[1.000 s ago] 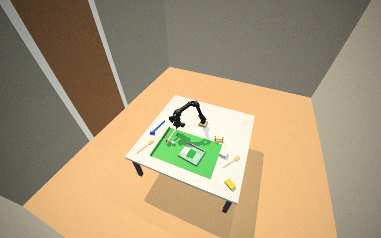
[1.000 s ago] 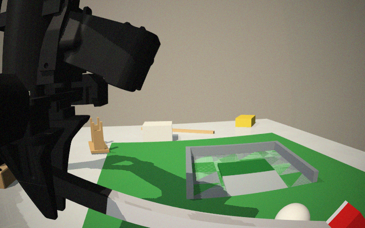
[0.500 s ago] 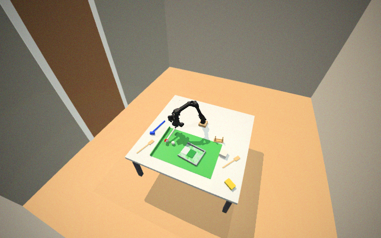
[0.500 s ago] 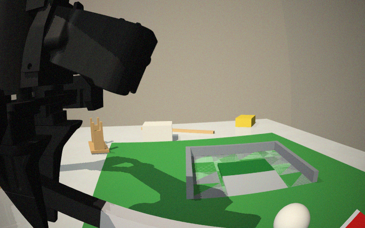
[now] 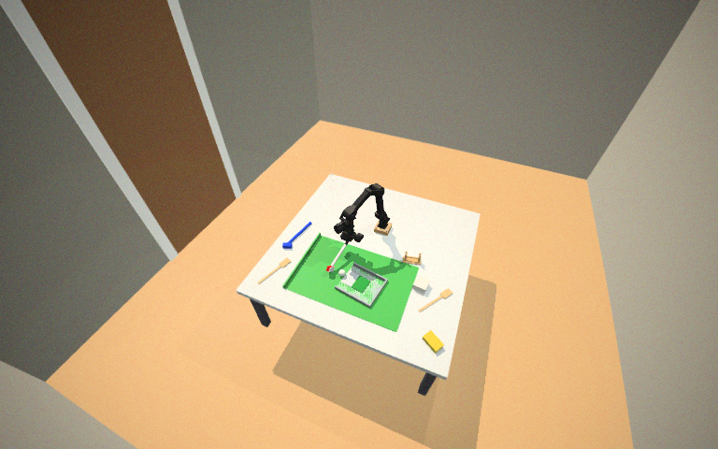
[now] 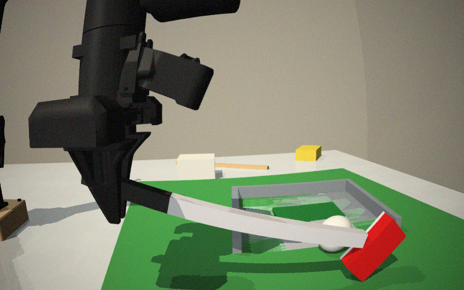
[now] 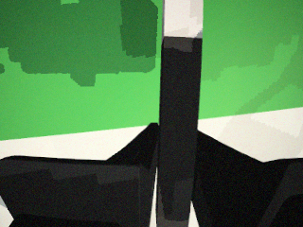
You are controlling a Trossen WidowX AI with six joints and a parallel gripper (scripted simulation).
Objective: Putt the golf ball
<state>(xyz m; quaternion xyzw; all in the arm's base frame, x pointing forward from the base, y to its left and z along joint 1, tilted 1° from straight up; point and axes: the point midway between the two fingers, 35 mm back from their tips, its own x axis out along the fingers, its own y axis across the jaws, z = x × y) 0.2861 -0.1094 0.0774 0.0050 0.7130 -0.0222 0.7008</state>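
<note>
My gripper tip is 12 cm short of the red putter and 1 cm above it. The rest, counted from my gripper tip: golf ball: 21 cm ahead, 7 cm to the left, 5 cm below; wooden stand: 11 cm behind, 41 cm to the left, 4 cm below; blue putter: 8 cm ahead, 38 cm to the right, 6 cm below.
</note>
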